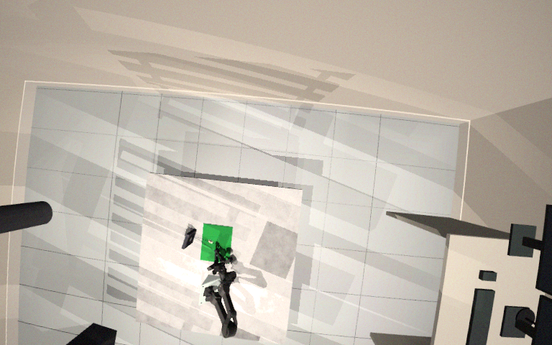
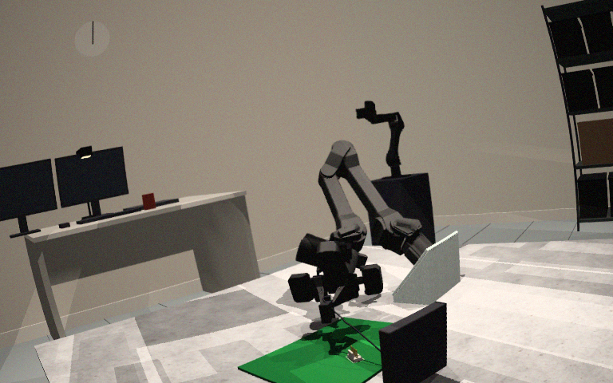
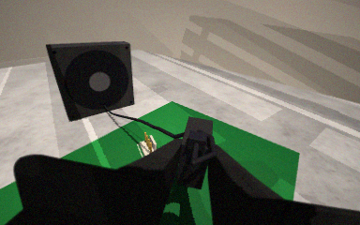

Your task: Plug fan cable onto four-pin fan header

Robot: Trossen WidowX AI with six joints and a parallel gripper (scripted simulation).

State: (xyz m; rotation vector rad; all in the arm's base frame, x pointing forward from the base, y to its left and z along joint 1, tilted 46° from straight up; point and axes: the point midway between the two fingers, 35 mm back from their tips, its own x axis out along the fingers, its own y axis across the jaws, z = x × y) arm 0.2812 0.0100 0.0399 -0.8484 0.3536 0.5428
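My gripper tip is 10 cm above the green board, 4 cm to the right of it and 2 cm short of it. Also, from my gripper tip: four-pin fan header (9 cm to the left, 9 cm below, 3 cm ahead); fan (23 cm to the left, 3 cm below, 3 cm ahead); fan plug (1 cm below, 1 cm ahead).
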